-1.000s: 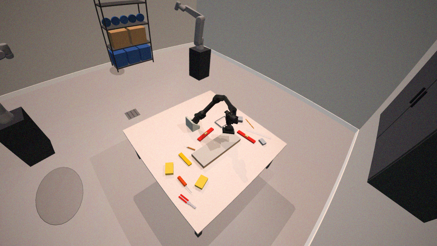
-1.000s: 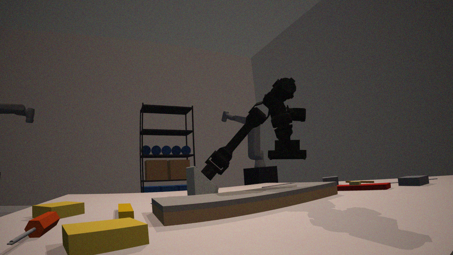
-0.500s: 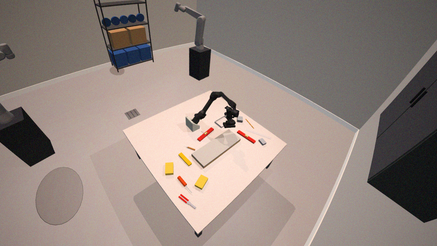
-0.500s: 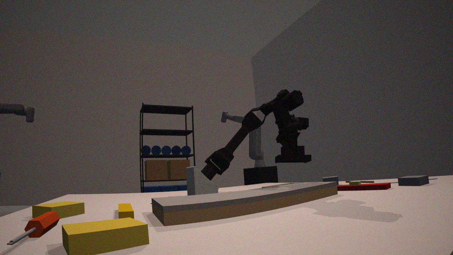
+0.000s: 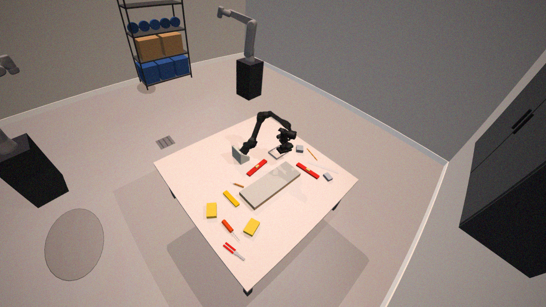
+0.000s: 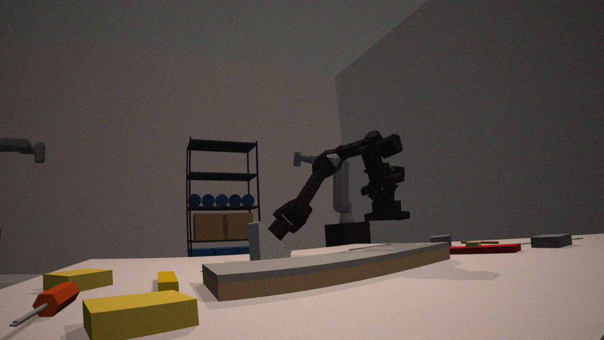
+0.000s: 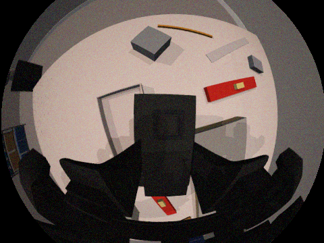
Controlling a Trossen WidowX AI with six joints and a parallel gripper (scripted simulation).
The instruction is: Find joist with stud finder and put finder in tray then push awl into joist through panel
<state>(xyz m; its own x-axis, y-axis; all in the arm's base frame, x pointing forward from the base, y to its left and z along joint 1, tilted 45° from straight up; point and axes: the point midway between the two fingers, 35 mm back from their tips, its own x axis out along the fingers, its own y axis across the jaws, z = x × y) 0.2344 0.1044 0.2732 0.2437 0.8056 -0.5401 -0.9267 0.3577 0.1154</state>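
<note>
The grey tray is 12 cm below my gripper tip, 8 cm behind it and 3 cm to the left of it. Also, from my gripper tip: stud finder 2 cm above, 1 cm to the left; then awl 51 cm to the right, 13 cm below, 9 cm behind; then pencil 25 cm to the left, 16 cm ahead, 13 cm below.
</note>
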